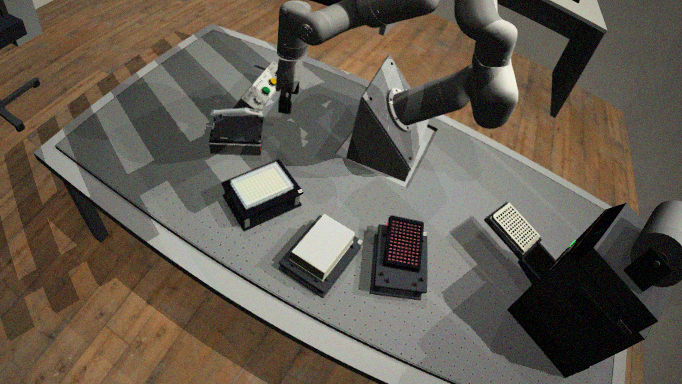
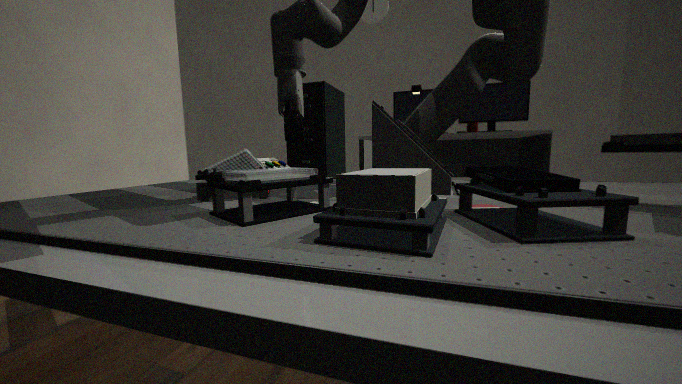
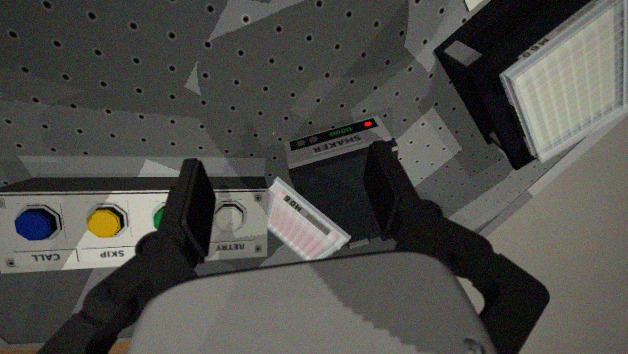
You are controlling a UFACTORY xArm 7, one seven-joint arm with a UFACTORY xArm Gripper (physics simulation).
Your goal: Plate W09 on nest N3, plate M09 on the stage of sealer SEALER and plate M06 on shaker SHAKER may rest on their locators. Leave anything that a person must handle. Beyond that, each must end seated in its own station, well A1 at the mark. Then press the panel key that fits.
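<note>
My gripper [image 1: 288,102] [image 2: 294,137] [image 3: 289,169] is open and empty, above the panel and the shaker. Plate M06 [image 1: 236,113] [image 2: 235,162] [image 3: 307,225] is steeply tilted at the panel-side edge of the shaker [image 1: 236,130] [image 3: 330,185], whose red lamp is lit. A pale plate [image 1: 262,185] [image 3: 572,80] lies on a nest [image 1: 246,220]; its label is hard to read. A red-welled dark plate [image 1: 405,242] sits towards the back of another nest [image 1: 400,286], apparently tilted. A pale plate [image 1: 516,227] is at the stage of the black sealer [image 1: 575,310]. Nest numbers are unreadable.
The panel [image 1: 255,95] [image 3: 70,205] has blue CALL, yellow SKIP, green and white RETRY keys; a finger partly hides the green key. A white block [image 1: 322,245] [image 2: 377,192] stands on the middle nest [image 1: 320,287] [image 2: 372,220]. The arm's wedge base [image 1: 375,135] stands at the table's back.
</note>
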